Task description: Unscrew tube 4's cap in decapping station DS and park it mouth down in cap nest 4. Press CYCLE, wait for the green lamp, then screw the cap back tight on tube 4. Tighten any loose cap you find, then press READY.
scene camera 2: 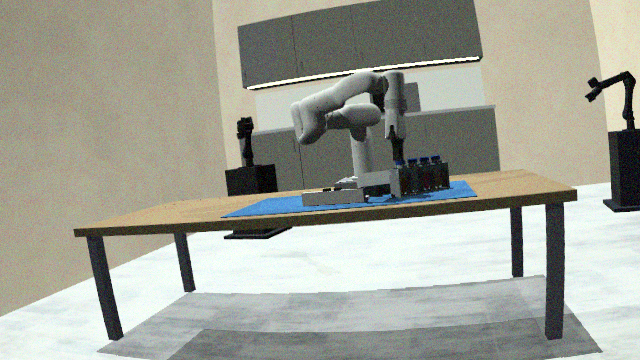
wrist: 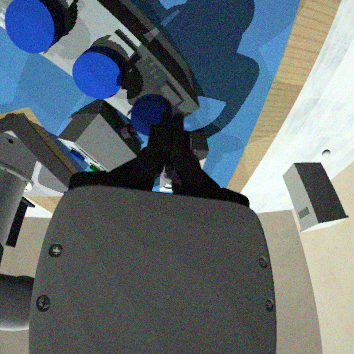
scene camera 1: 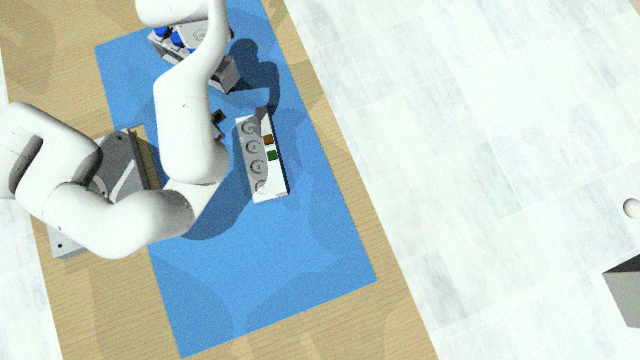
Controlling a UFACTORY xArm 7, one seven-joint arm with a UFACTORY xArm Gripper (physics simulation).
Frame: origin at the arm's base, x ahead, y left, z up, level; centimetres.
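Seen in the pictures: gripper, between the fingertips: [scene camera 2: 398, 160] [wrist: 168, 125]; arm's base, origin of its link: [wrist: 9, 176].
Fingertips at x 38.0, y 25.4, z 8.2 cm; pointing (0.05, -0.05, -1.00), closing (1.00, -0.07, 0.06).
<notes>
Offsets run from my fingertips to a thing's top centre. "*": to the spot under its first point. Level surfaces: height alone.
My gripper [scene camera 2: 398, 159] [wrist: 168, 125] is shut with nothing between its fingers. Its fingertips are beside the blue cap @[dx -1.5, dy +0.2, dz -0.1 cm] [wrist: 150, 114] at the near end of the tube rack @[* dx +0.5, dy -2.3, dz -5.7 cm] [scene camera 1: 227, 75] [scene camera 2: 395, 183] [wrist: 188, 104]; contact cannot be told. More blue caps [scene camera 1: 161, 31] [scene camera 2: 424, 160] [wrist: 97, 74] stand along the rack. Tube numbers are not readable. The white cap nest block @[dx +4.9, dy -22.2, dz -6.9 cm] [scene camera 1: 277, 181] [scene camera 2: 332, 198] has several round nests with no blue cap visible in them. Its lamps, an amber one [scene camera 1: 268, 139] and a green one [scene camera 1: 272, 155], look dark. The grey button box @[dx -10.1, dy -12.8, dz -3.8 cm] [wrist: 102, 137] has a blue button @[dx -13.1, dy -12.0, dz -4.8 cm] [wrist: 77, 154] and a green button @[dx -10.9, dy -15.9, dz -4.8 cm] [wrist: 94, 168], partly visible.
The arm [scene camera 1: 185, 115] [scene camera 2: 395, 107] covers part of the rack and most of the button box in the first scene view. The arm's base plate [scene camera 1: 120, 155] stands at the left edge of the blue mat @[dz -12.2 cm] [scene camera 1: 260, 270] [scene camera 2: 260, 206]. The wooden table @[dz -12.5 cm] [scene camera 1: 115, 300] [scene camera 2: 165, 212] surrounds the mat.
</notes>
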